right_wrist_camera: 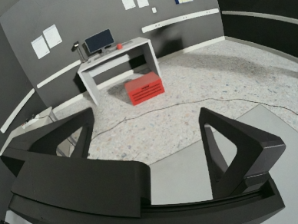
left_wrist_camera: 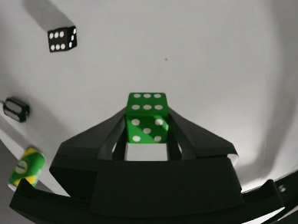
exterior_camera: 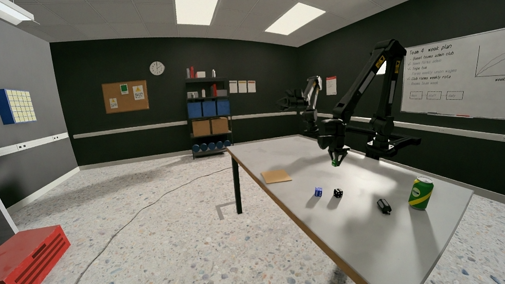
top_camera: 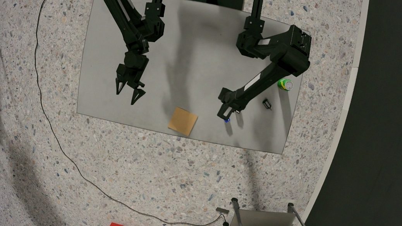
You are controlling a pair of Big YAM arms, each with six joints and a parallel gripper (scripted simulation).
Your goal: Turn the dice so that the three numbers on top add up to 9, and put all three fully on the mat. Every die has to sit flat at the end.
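Right now the black die is 9 cm to the left of my left hand, 9 cm below it and 9 cm ahead of it. Round my left hand: blue die (15 cm ahead, 9 cm below, 3 cm to the left); brown square mat (23 cm to the right, 21 cm ahead, 11 cm below); green die (right at my left hand).
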